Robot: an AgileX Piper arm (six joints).
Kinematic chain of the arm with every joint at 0, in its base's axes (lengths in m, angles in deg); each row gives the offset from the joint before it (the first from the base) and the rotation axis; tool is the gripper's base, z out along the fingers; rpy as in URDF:
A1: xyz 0 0 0.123 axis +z
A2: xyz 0 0 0 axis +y
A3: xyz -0.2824 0 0.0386 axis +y
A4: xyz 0.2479 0 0.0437 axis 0.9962 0 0.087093
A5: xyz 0 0 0 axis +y
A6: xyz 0.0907 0 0.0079 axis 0.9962 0 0.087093
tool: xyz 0 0 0 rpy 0 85.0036 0
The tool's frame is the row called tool.
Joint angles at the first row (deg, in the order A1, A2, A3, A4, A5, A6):
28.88 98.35 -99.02 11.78 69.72 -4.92
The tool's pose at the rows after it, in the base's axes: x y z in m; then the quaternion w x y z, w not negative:
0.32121 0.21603 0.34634 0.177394 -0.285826 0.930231 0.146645
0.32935 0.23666 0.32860 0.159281 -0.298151 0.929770 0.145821
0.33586 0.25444 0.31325 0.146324 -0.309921 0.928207 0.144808
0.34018 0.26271 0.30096 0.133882 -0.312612 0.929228 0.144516
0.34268 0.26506 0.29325 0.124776 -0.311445 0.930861 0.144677
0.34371 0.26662 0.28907 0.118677 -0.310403 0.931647 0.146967
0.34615 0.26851 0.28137 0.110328 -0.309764 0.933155 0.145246
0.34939 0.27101 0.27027 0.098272 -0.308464 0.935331 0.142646
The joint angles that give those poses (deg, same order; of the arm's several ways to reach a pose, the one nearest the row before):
31.34 102.98 -101.73 11.78 69.77 -4.55
33.23 107.36 -104.24 11.78 69.77 -4.25
34.77 111.22 -106.77 11.78 69.77 -4.21
35.30 113.53 -107.73 12.05 69.77 -4.13
35.30 114.61 -107.80 12.38 69.77 -4.10
35.30 115.21 -107.85 12.84 69.82 -4.10
35.30 116.27 -107.92 12.93 69.82 -4.11
35.30 117.77 -107.99 13.05 69.82 -4.06

